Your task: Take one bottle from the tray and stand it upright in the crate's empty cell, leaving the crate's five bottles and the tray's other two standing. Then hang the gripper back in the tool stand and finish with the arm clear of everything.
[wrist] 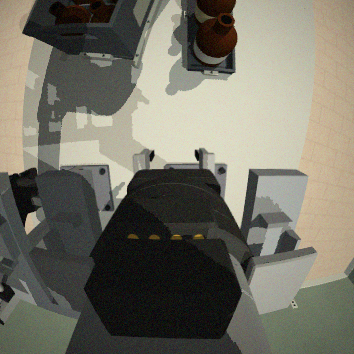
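Places are measured from the arm's base along level axes (x ahead, y left, z up), in centimetres.
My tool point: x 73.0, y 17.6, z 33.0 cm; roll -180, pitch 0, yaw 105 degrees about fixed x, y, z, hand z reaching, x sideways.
Ahead of a thing's pixels: the offset from my tool point to its top centre. "spot": to the spot under its first point. Level surfaces: height alone.
My gripper (174, 155) is open, with bare space between its two fingertips. It is low at the tool stand (278, 192), between a grey upright on the right and a shaded upright on the left. The tray @(spot: dz -35.8, dx -20.2, dy +6.1 cm) (227, 68) is at the top, partly cut off. In it stand a brown bottle with a white band @(dz -22.3, dx -23.5, dy +1.5 cm) (215, 42) and a second brown bottle @(spot: dz -27.7, dx -29.3, dy -0.3 cm) (215, 6) behind. The grey crate @(spot: dz -31.3, dx -17.7, dy -20.8 cm) (95, 46) is at the upper left, also cut off. Necks and shoulders of brown bottles @(dz -22.0, dx -22.3, dy -18.4 cm) (102, 12) show in it. Its other cells are out of view.
Another black gripper (24, 192) is at the left edge, beside the left upright. Flat grey base plates @(spot: dz -5.1, dx -2.7, dy -5.0 cm) (90, 180) with bolts lie on the pale table @(dz -38.3 cm) (250, 115) behind the uprights. Dark shadows fall across the table between crate and stand. Green floor (320, 310) shows at the lower right.
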